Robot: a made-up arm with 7 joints.
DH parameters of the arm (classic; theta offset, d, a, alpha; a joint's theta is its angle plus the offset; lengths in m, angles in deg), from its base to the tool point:
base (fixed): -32.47 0 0.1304 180
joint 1: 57.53 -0.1 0.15 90
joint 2: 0 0.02 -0.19 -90
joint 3: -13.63 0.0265 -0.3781 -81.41
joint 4: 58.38 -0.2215 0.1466 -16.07
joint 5: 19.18 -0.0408 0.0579 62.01
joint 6: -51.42 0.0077 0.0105 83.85
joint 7: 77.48 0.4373 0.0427 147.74
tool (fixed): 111.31 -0.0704 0 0
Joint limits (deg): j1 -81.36..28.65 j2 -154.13..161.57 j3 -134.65..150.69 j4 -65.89..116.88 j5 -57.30..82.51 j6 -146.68..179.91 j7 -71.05..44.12
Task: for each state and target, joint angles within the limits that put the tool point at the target. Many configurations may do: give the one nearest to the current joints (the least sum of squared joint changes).
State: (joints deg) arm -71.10 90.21 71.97 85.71 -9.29 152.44 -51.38
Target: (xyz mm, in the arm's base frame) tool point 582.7 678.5 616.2
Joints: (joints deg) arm -77.79 71.99 94.02 74.09 -23.26 179.91 -53.32
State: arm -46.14 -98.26 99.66 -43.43 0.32 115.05 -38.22
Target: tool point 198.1 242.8 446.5
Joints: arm -21.56 -73.99 71.96 -23.76 31.52 101.43 -37.59
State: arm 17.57 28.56 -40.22 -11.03 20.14 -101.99 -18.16
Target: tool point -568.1 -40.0 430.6
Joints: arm 13.54 44.24 -58.13 21.15 24.87 -145.51 -12.27
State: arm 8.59 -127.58 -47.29 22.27 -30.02 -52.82 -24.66
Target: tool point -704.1 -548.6 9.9
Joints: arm 28.65 -154.13 -67.02 15.76 -57.30 -29.26 -29.79
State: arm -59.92 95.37 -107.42 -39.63 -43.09 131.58 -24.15
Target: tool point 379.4 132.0 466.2
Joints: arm -70.60 96.05 -91.04 -34.89 -40.25 143.44 -25.62
